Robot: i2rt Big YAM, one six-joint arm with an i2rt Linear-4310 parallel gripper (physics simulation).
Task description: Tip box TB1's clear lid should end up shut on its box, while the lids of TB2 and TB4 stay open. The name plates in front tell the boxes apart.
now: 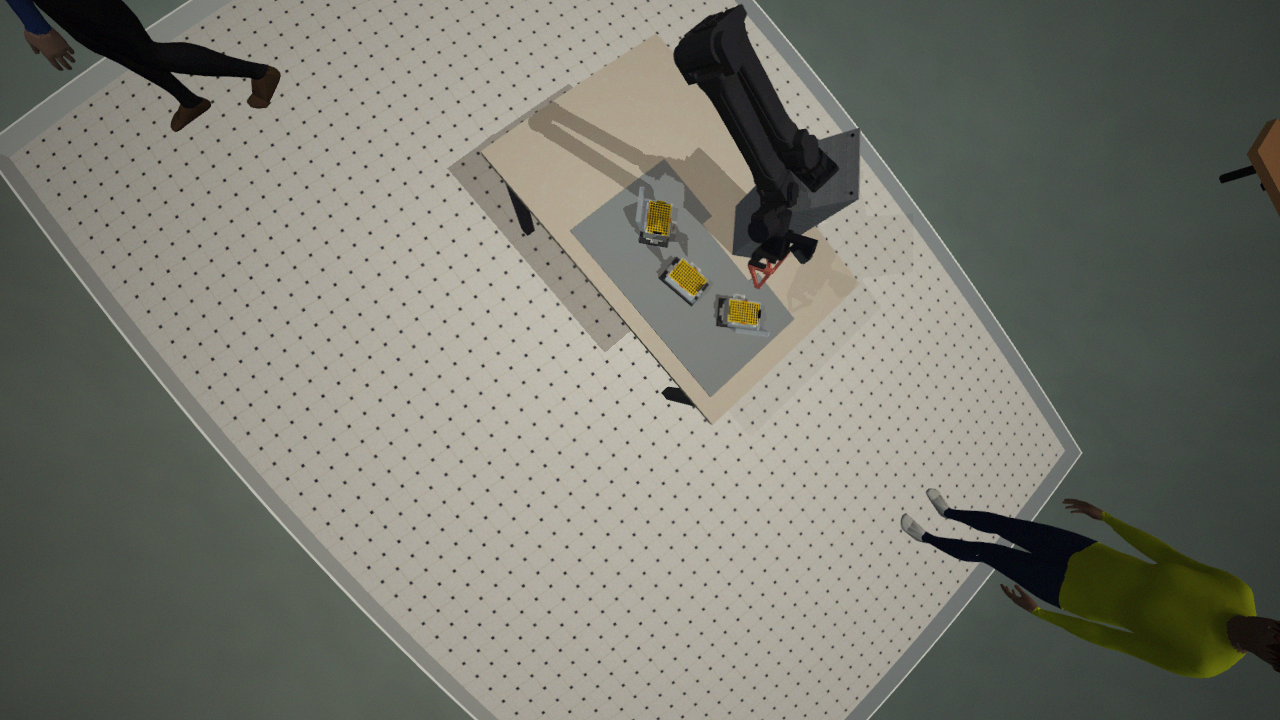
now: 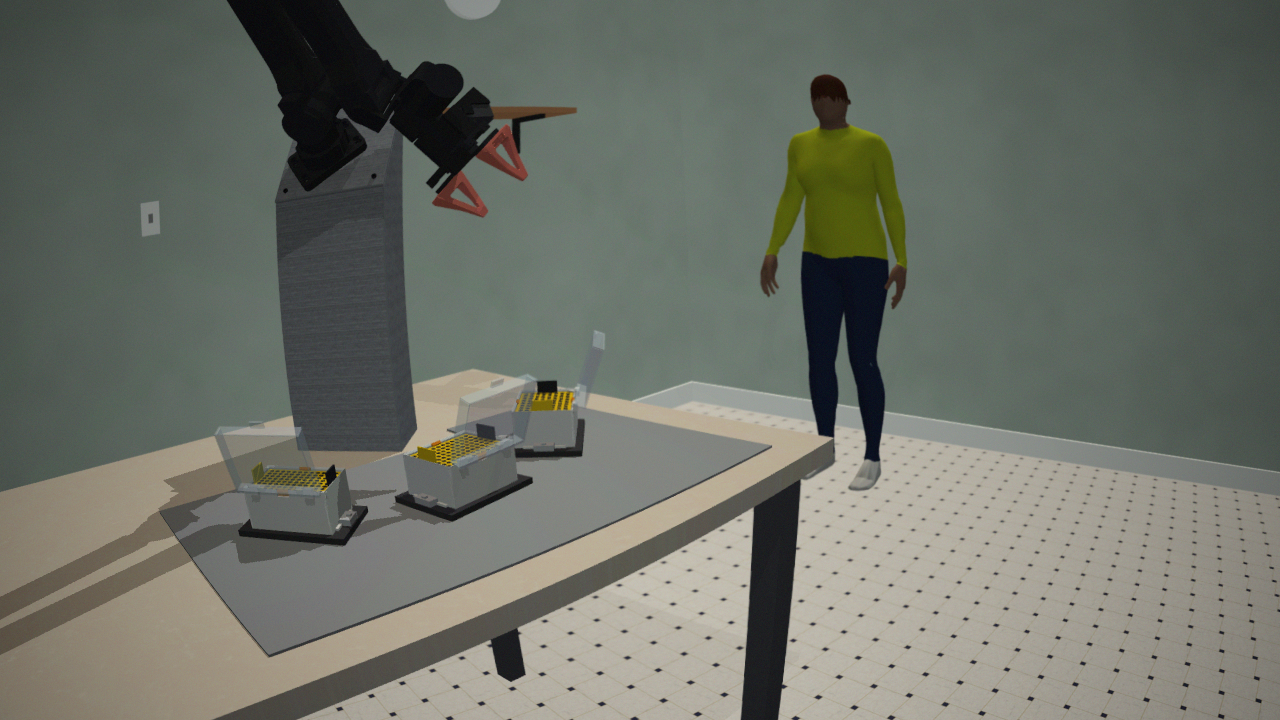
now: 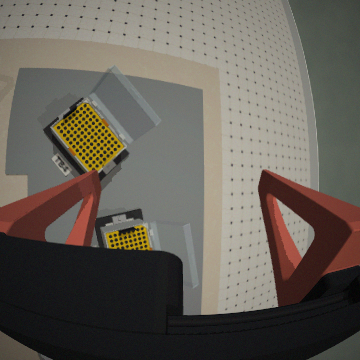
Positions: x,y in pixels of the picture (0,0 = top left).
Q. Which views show my gripper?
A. Image 1, image 2 and image 3: all of them.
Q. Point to a grey mat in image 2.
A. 286,594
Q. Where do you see a grey mat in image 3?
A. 163,174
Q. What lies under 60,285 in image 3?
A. My gripper.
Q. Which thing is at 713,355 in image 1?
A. A grey mat.
